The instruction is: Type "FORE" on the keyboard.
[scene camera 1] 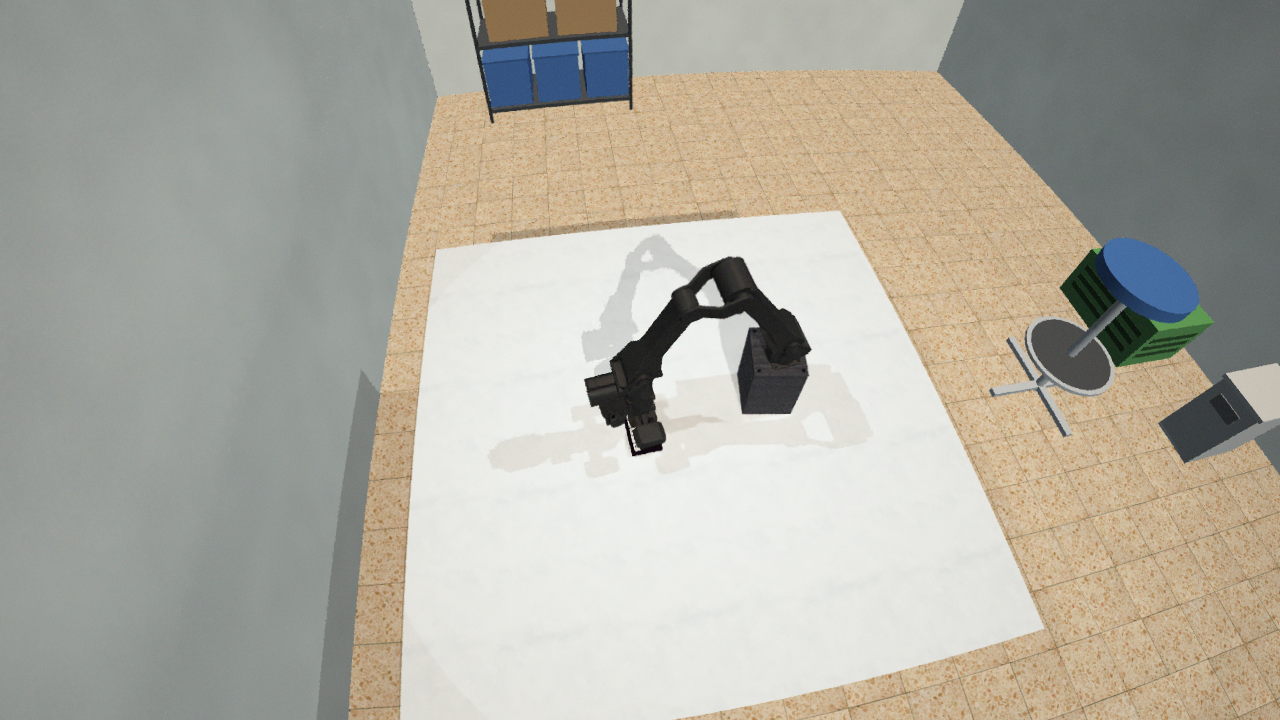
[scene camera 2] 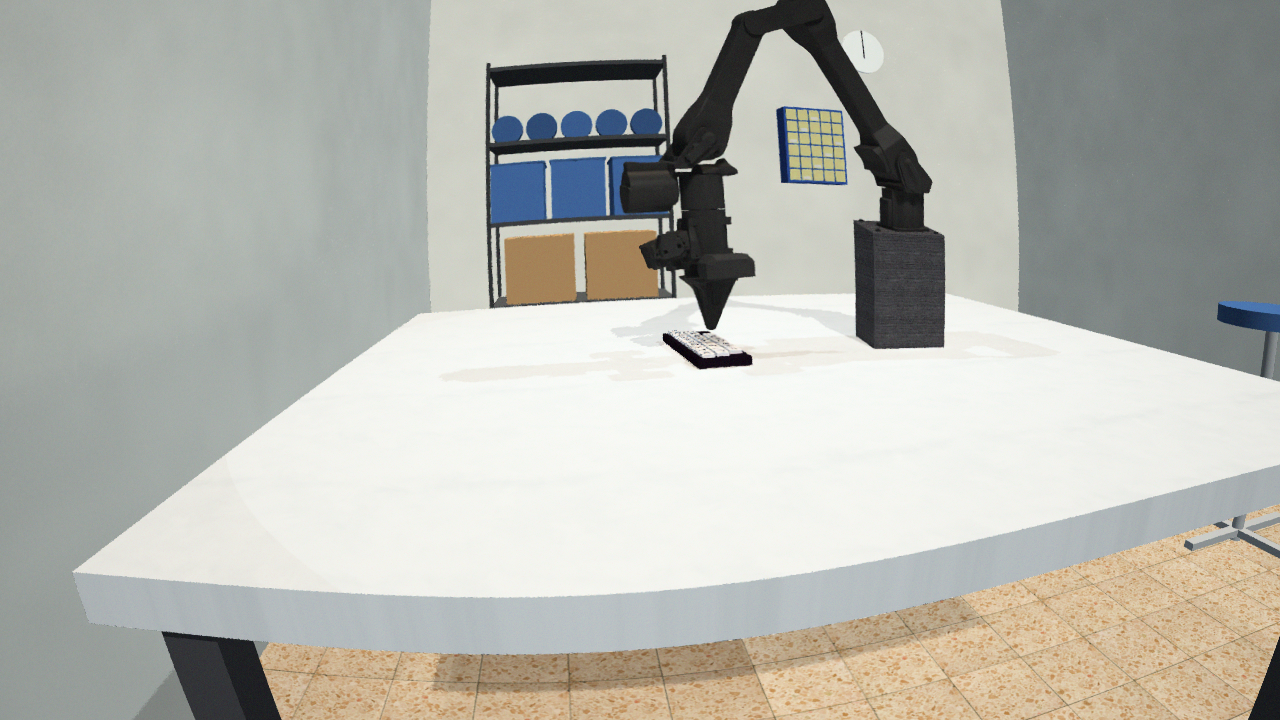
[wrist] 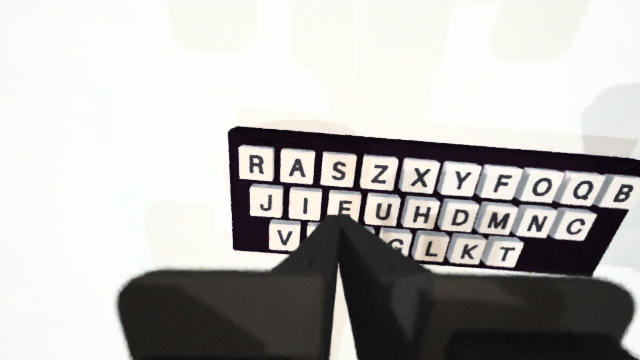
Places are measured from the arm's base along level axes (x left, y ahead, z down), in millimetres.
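Pixels of known places: gripper, between the fingertips: [scene camera 1: 640, 424] [scene camera 2: 711, 329] [wrist: 336, 224]; arm's base, origin of its link: [scene camera 1: 781, 354] [scene camera 2: 903, 228].
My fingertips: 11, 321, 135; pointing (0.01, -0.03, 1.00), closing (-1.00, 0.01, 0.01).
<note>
Ahead of a thing's pixels: the offset from my fingertips to its top centre, as dx, dy, dz. Level surfaces: height alone.
The dark keyboard @(-50, -6, +22) [scene camera 2: 725, 361] [wrist: 575, 252] with white letter keys lies flat on the white table @(dz +40) [scene camera 1: 716, 582] [scene camera 2: 581, 465]. In the wrist view, the F key @(-82, +13, +22) [wrist: 501, 183] and O key @(-102, +12, +22) [wrist: 542, 187] sit right of centre in the top row, and the R key @(+39, +19, +22) [wrist: 256, 164] is at its left end. My gripper [scene camera 2: 711, 327] [wrist: 336, 224] is shut and empty, pointing down. Its tips overlap the lower part of the E key @(-5, -3, +22) [wrist: 344, 206] in the middle row; whether they touch it is unclear. The fingers hide keys in the bottom row. In scene camera 1 the arm covers most of the keyboard.
The arm's dark base block [scene camera 1: 769, 386] [scene camera 2: 899, 286] stands on the table, right of the keyboard. A shelf rack [scene camera 2: 577, 71] stands behind the table. A blue stool [scene camera 1: 1145, 279] and a green crate [scene camera 1: 1168, 340] stand on the floor at the right.
</note>
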